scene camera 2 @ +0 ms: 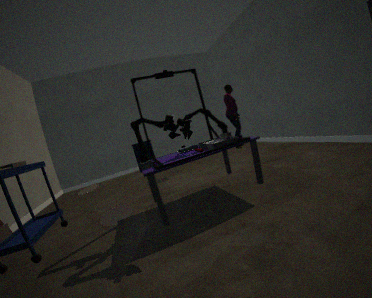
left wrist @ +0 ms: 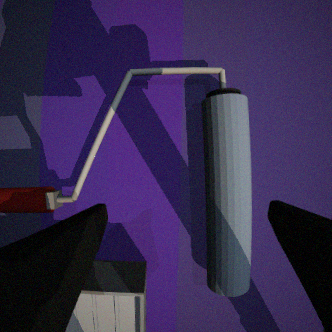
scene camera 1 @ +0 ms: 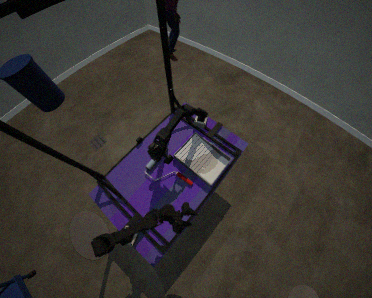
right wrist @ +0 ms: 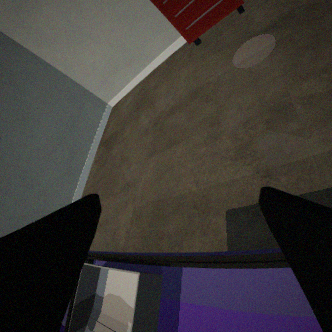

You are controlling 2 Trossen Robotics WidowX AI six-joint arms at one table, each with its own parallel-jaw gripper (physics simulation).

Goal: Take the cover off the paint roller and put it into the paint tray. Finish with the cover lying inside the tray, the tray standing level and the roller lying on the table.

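Where they show: left gripper, fingertip midpoint: (scene camera 2: 186, 139) (left wrist: 187, 210); right gripper, fingertip midpoint: (scene camera 2: 183, 130) (scene camera 1: 194, 219) (right wrist: 179, 198); left arm's base, link origin: (scene camera 2: 225, 133) (scene camera 1: 201, 118); right arm's base, link origin: (scene camera 2: 144, 161).
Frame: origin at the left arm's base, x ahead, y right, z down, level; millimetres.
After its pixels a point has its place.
The paint roller lies on the purple table (scene camera 1: 122, 172) @[x 663, y 466, z 89 mm]. Its grey-white cover (scene camera 1: 150, 164) @[x 529, y 253, z 34 mm] (left wrist: 229, 200) @[x 453, y 227, z 36 mm] is on the bent wire frame (left wrist: 100, 135) @[x 567, y 116, z 63 mm], with the red handle (scene camera 1: 184, 179) @[x 545, y -38, z 57 mm] (left wrist: 25, 200) @[x 525, y 9, z 53 mm] (scene camera 2: 199, 150) @[x 561, y -71, z 69 mm] at the other end. The pale paint tray (scene camera 1: 212, 167) @[x 371, y -218, z 85 mm] (left wrist: 110, 305) @[x 378, y 61, z 42 mm] (right wrist: 125, 292) @[x 398, y -234, z 84 mm] stands level beside the roller and holds no cover. My left gripper (scene camera 1: 161, 158) @[x 488, y 174, z -57 mm] (left wrist: 187, 210) @[x 488, y 174, z -57 mm] is open and empty above the roller; in its wrist view the cover shows between the fingers, nearer the right one. My right gripper (scene camera 1: 191, 218) @[x 789, y -189, z -168 mm] (right wrist: 179, 198) @[x 789, y -189, z -168 mm] is open and empty, raised near the table edge, away from the roller.
Dark frame posts (scene camera 1: 166, 60) @[x -33, y 291, z -471 mm] rise from the table's ends. A blue cylinder (scene camera 1: 35, 85) shows at the upper left of scene camera 1. A person (scene camera 2: 231, 107) stands behind the table. A blue cart (scene camera 2: 30, 230) stands on the floor at the left of scene camera 2.
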